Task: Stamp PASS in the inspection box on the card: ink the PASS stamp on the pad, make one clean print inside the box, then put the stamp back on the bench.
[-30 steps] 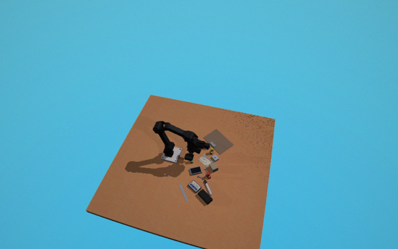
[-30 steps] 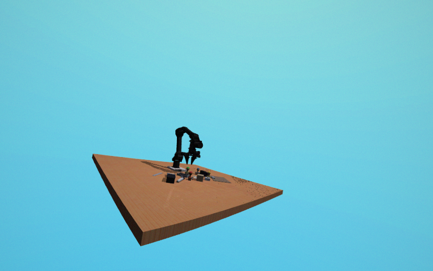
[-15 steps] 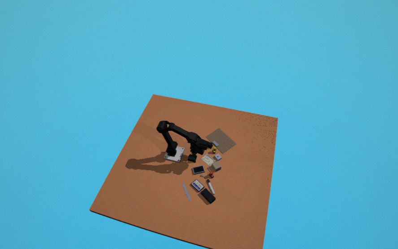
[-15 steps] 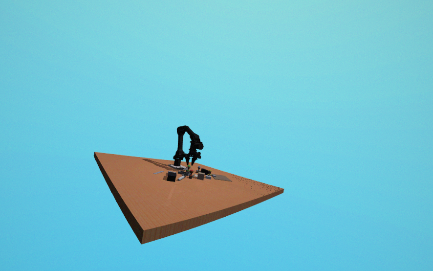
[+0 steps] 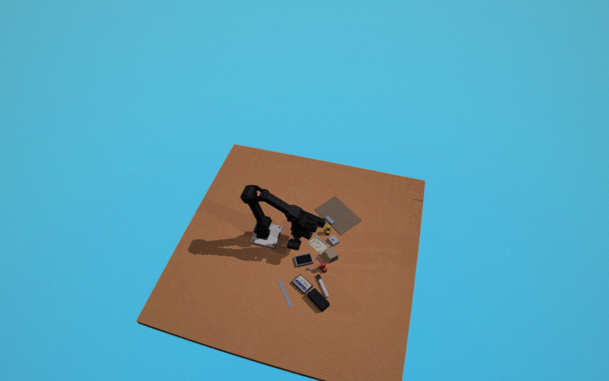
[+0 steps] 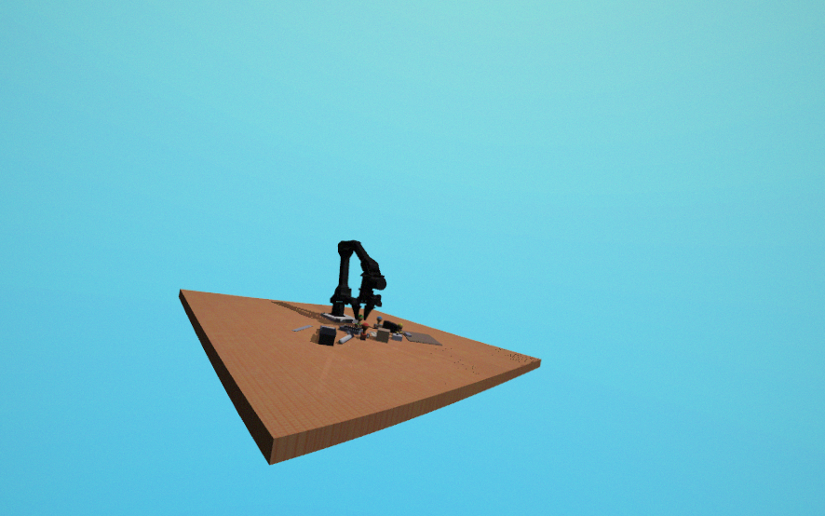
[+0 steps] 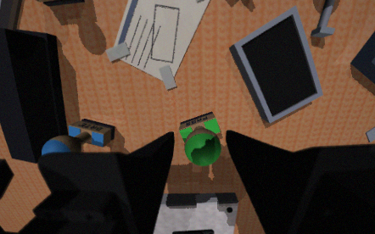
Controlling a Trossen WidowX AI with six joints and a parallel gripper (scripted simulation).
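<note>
My gripper tip is now 2 cm above the green-knobbed stamp. The rest, counted from my gripper tip: ink pad (5 cm ahead, 8 cm to the right, 4 cm below); then blue stamp (13 cm to the left, 2 cm below); then card (10 cm ahead, 3 cm to the left, 4 cm below).
</note>
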